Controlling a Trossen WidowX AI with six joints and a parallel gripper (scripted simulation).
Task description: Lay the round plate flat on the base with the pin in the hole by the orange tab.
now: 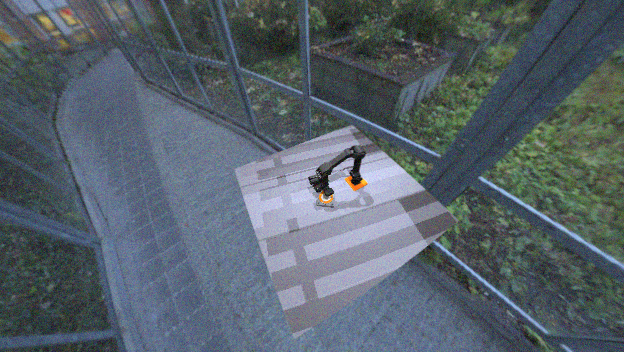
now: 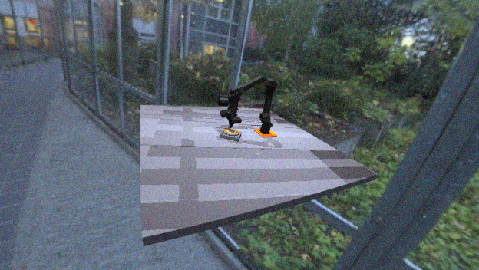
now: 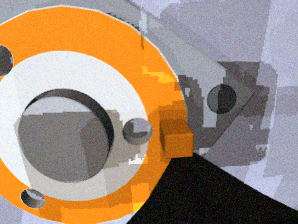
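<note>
The grey square base is 50 mm to the left of my gripper tip, 20 mm below it and 10 mm ahead of it.
</note>
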